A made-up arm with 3 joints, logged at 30 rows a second.
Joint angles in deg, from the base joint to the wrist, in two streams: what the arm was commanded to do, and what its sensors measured. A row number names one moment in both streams.
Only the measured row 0 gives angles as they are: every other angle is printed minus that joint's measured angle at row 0.
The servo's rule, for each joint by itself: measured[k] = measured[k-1] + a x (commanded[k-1-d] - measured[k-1]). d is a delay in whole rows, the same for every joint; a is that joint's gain. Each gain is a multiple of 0.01, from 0.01 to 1. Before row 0 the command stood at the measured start. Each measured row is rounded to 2 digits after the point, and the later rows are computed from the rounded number. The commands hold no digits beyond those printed.
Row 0, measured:
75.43 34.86 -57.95
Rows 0 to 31, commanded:
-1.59 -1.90 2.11
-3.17 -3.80 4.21
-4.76 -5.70 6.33
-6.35 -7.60 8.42
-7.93 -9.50 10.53
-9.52 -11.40 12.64
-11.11 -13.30 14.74
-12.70 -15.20 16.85
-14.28 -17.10 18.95
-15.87 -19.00 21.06
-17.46 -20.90 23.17
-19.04 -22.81 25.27
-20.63 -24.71 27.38
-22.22 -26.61 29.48
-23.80 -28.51 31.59
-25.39 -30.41 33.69
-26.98 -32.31 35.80
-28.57 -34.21 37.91
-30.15 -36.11 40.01
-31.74 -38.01 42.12
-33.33 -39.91 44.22
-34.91 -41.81 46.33
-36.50 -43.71 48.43
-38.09 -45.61 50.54
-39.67 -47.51 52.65
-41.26 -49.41 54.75
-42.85 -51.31 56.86
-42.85 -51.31 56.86
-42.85 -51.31 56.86
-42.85 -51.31 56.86
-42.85 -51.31 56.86
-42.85 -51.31 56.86
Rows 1 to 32, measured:
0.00 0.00 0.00
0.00 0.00 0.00
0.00 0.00 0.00
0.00 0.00 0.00
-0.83 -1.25 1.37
-2.05 -2.93 3.22
-3.46 -4.76 5.24
-4.96 -6.63 7.31
-6.50 -8.52 9.40
-8.07 -10.42 11.51
-9.65 -12.32 13.61
-11.24 -14.22 15.72
-12.82 -16.12 17.82
-14.41 -18.02 19.93
-16.00 -19.92 22.04
-17.58 -21.83 24.14
-19.17 -23.73 26.25
-20.76 -25.63 28.35
-22.34 -27.53 30.46
-23.93 -29.43 32.56
-25.52 -31.33 34.67
-27.11 -33.23 36.78
-28.69 -35.13 38.88
-30.28 -37.03 40.99
-31.87 -38.93 43.09
-33.45 -40.83 45.20
-35.04 -42.73 47.30
-36.63 -44.63 49.41
-38.21 -46.53 51.52
-39.80 -48.43 53.62
-41.39 -50.33 55.73
-42.15 -50.98 56.46
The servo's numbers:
d 4
a 0.52 0.66 0.65

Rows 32 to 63, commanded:
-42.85 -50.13 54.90
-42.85 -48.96 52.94
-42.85 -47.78 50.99
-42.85 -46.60 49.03
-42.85 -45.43 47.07
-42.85 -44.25 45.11
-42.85 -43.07 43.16
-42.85 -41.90 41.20
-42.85 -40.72 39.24
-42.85 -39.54 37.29
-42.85 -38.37 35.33
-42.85 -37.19 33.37
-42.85 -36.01 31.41
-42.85 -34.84 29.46
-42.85 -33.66 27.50
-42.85 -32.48 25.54
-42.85 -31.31 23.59
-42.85 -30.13 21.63
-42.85 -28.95 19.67
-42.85 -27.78 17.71
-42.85 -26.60 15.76
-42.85 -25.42 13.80
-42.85 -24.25 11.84
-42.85 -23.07 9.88
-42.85 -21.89 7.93
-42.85 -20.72 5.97
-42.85 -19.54 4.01
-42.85 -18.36 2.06
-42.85 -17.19 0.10
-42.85 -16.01 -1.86
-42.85 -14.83 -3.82
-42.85 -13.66 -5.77
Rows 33 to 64, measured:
-42.51 -51.20 56.72
-42.69 -51.27 56.81
-42.77 -51.30 56.84
-42.81 -51.31 56.85
-42.83 -50.53 55.58
-42.84 -49.49 53.86
-42.85 -48.36 51.99
-42.85 -47.20 50.07
-42.85 -46.03 48.12
-42.85 -44.86 46.16
-42.85 -43.68 44.21
-42.85 -42.51 42.25
-42.85 -41.33 40.29
-42.85 -40.15 38.34
-42.85 -38.98 36.38
-42.85 -37.80 34.42
-42.85 -36.62 32.46
-42.85 -35.45 30.51
-42.85 -34.27 28.55
-42.85 -33.09 26.59
-42.85 -31.92 24.64
-42.85 -30.74 22.68
-42.85 -29.56 20.72
-42.85 -28.39 18.76
-42.85 -27.21 16.81
-42.85 -26.03 14.85
-42.85 -24.86 12.89
-42.85 -23.68 10.93
-42.85 -22.50 8.98
-42.85 -21.33 7.02
-42.85 -20.15 5.06
-42.85 -18.97 3.11

